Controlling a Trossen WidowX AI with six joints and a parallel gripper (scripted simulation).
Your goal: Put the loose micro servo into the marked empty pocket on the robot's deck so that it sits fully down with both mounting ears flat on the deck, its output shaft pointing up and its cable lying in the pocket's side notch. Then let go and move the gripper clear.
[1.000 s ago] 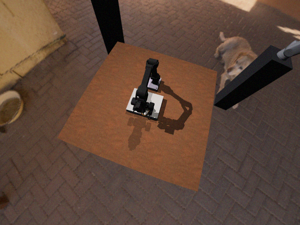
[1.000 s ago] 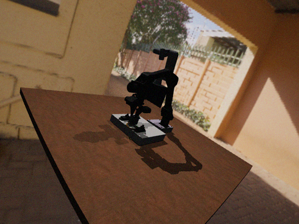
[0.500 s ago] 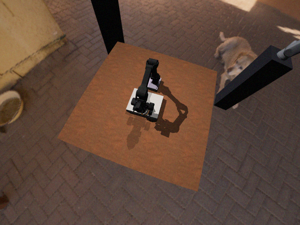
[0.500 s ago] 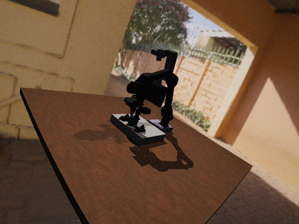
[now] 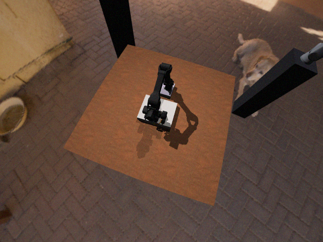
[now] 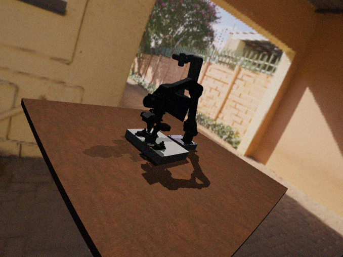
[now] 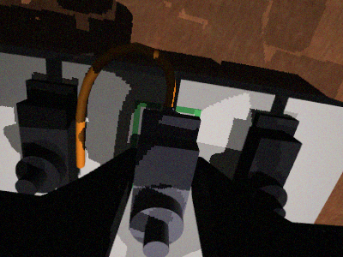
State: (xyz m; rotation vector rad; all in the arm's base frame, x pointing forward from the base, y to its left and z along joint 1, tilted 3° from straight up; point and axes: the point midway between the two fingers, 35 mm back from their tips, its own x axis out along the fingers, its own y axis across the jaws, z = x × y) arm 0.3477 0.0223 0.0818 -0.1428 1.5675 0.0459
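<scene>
Right now my gripper tip is 120 mm past the grey deck, 60 mm above it and 10 mm to the left of it.
</scene>
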